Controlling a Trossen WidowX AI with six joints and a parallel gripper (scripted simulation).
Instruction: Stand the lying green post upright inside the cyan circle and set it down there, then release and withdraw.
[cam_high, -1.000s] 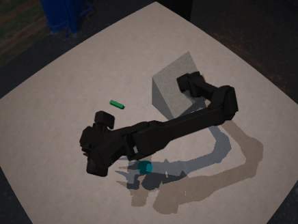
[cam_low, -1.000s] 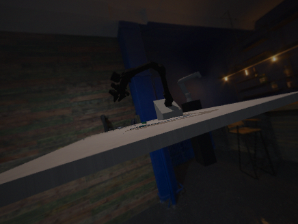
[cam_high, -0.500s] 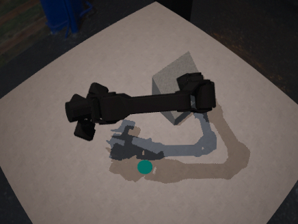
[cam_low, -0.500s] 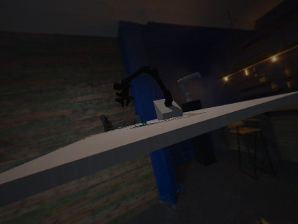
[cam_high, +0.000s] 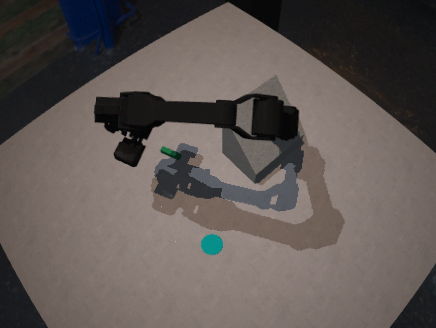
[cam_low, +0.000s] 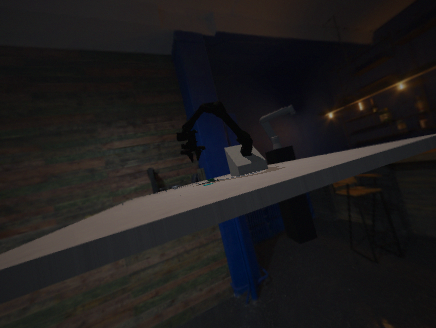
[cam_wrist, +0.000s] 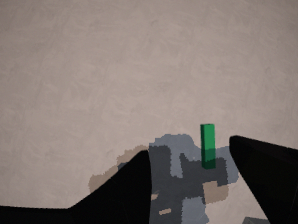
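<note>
Now: gripper tip 80 mm past the green post, 10 mm to the left of it and 160 mm above it. Round my gripper tip: cyan circle: 20 mm behind, 300 mm to the left, 160 mm below.
</note>
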